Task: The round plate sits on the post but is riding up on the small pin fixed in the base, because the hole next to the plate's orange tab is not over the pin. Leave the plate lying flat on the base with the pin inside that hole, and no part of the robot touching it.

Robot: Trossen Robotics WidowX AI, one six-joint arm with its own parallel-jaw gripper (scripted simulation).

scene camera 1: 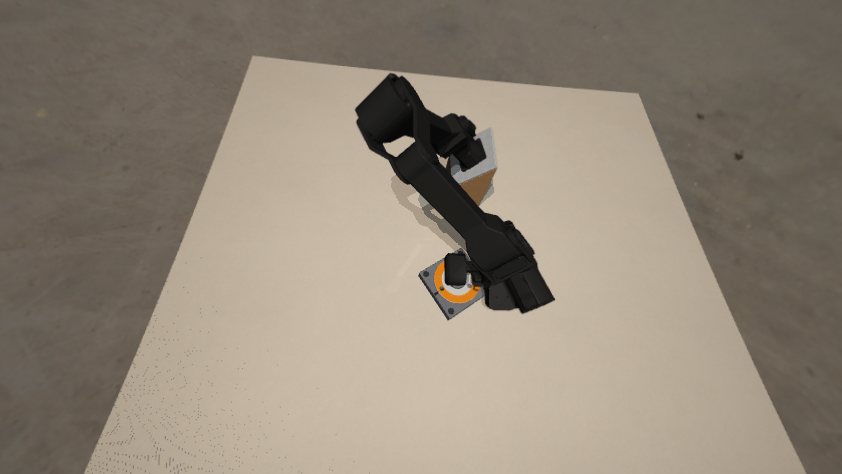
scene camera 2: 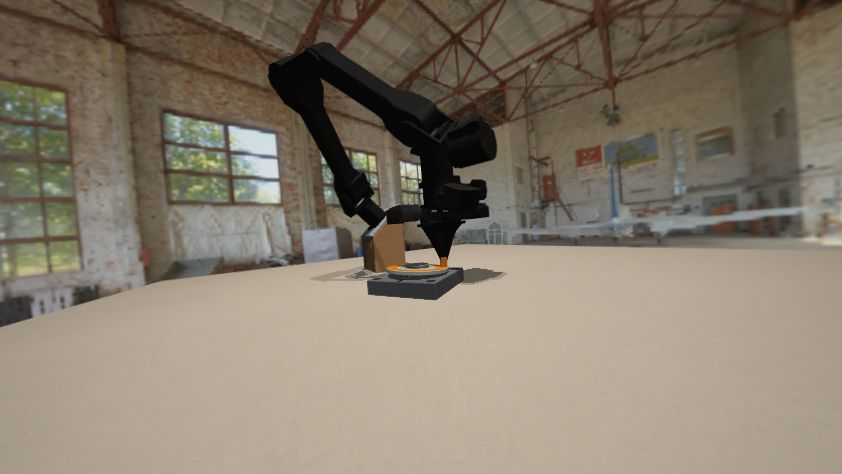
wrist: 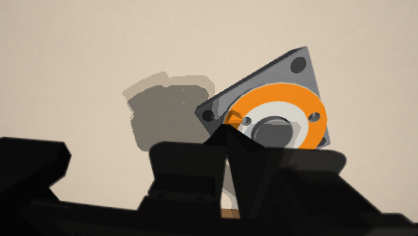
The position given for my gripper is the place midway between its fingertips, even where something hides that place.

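Observation:
Round plate at (scene camera 1: 458, 296) and (wrist: 295, 103). Square base at (scene camera 2: 431, 287), (scene camera 1: 449, 309) and (wrist: 295, 66). My gripper at (scene camera 2: 444, 260), (scene camera 1: 479, 283) and (wrist: 224, 128).

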